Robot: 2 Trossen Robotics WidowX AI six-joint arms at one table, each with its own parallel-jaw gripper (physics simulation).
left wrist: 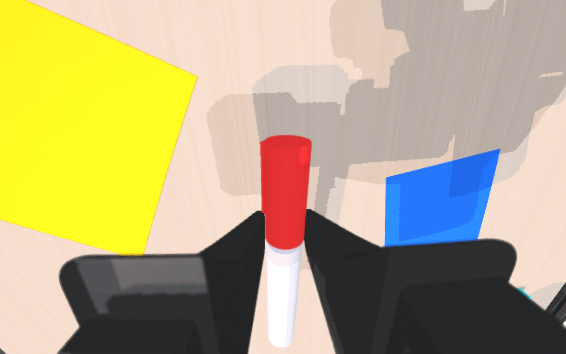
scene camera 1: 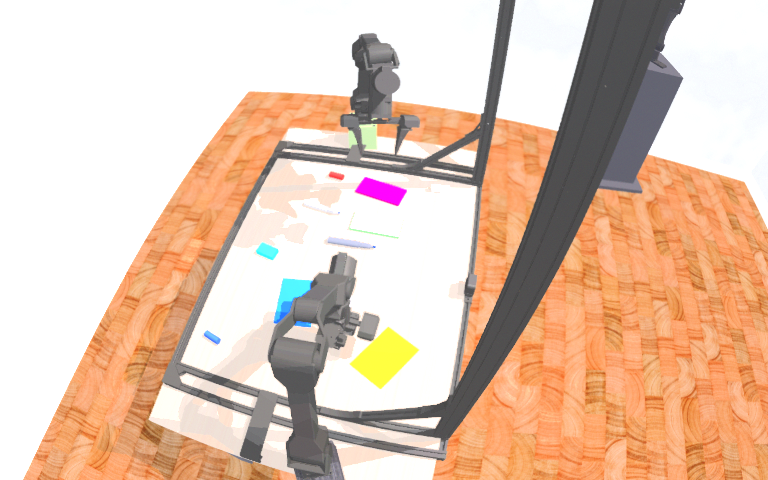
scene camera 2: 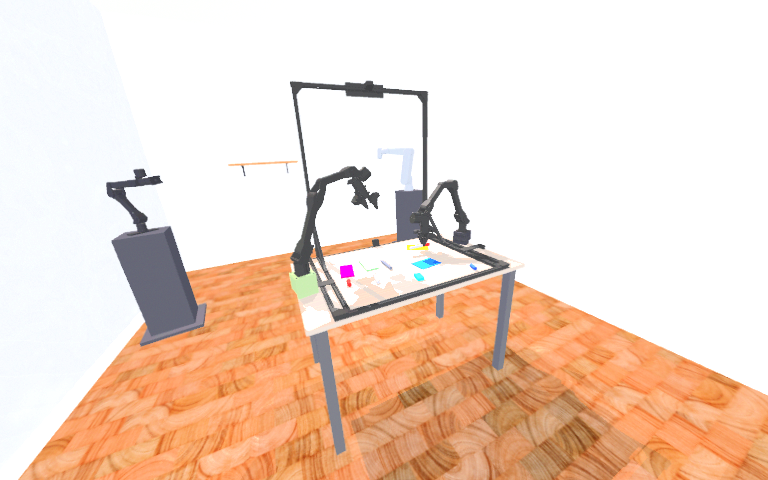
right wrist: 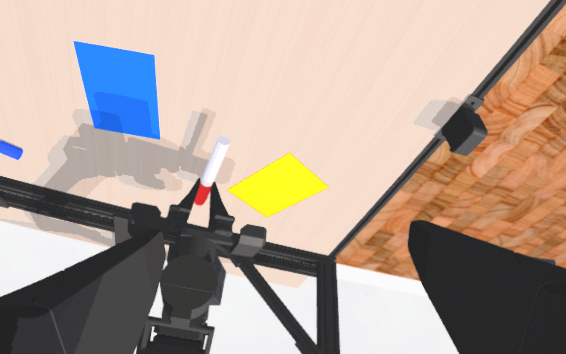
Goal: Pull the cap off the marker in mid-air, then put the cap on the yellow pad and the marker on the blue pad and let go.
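Pixels of known places: left gripper, fingertip midpoint: (left wrist: 283, 218) (scene camera 2: 423, 246) (right wrist: 206, 181); right gripper, fingertip midpoint: (scene camera 1: 378, 154) (scene camera 2: 372, 209) (right wrist: 287, 239); left arm's base at its link origin: (scene camera 1: 315, 463) (scene camera 2: 462, 230); right arm's base at its link origin: (scene camera 2: 302, 273).
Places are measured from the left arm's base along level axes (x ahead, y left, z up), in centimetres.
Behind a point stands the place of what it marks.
The marker has a white body (left wrist: 282, 305) @(x 38.4, y -15.8, z -2.4 cm) (right wrist: 217, 160) @(x 39.9, y -16.7, z -2.5 cm) and a red cap (left wrist: 286, 190) @(x 32.1, y -11.9, z -2.1 cm) (right wrist: 201, 194) @(x 33.3, y -12.4, z -2.0 cm), joined together. My left gripper (left wrist: 283, 218) @(x 34.4, y -13.1, z -3.8 cm) (right wrist: 206, 181) @(x 34.4, y -13.1, z -3.8 cm) is shut on the cap's end next to the body and holds the marker above the table, its shadow apart from it. My right gripper (scene camera 1: 378, 152) @(x 62.5, y -30.6, z 24.9 cm) (scene camera 2: 370, 207) @(x 62.5, y -30.6, z 24.9 cm) (right wrist: 287, 239) @(x 62.5, y -30.6, z 24.9 cm) is open and empty, high up at the far end of scene camera 1. The yellow pad (scene camera 1: 385, 357) @(x 26.0, y -22.7, z -8.7 cm) (left wrist: 90, 130) @(x 25.3, y -20.9, z -8.7 cm) (right wrist: 278, 185) @(x 26.9, y -22.9, z -8.7 cm) and the blue pad (scene camera 1: 293, 291) @(x 51.5, y -3.1, z -8.7 cm) (left wrist: 435, 210) @(x 45.1, y -2.8, z -8.7 cm) (right wrist: 117, 75) @(x 51.1, y -4.4, z -8.7 cm) lie flat on either side of the left gripper.
A magenta pad (scene camera 1: 381, 191) @(x 81.7, y -36.4, z -8.0 cm) (scene camera 2: 346, 271) @(x 83.3, y -35.5, z -8.0 cm), a grey-blue pen (scene camera 1: 350, 242) @(x 63.0, y -22.2, z -7.0 cm), a white pen (scene camera 1: 320, 208) @(x 79.2, y -15.9, z -7.6 cm), a cyan block (scene camera 1: 266, 251) @(x 66.3, y 3.0, z -7.3 cm), a red piece (scene camera 1: 336, 175) @(x 91.9, y -23.5, z -6.9 cm) and a blue piece (scene camera 1: 211, 337) @(x 40.4, y 22.4, z -6.8 cm) lie on the table. Dark frame rails (right wrist: 327, 300) @(x 2.6, y -30.2, z 1.9 cm) edge it.
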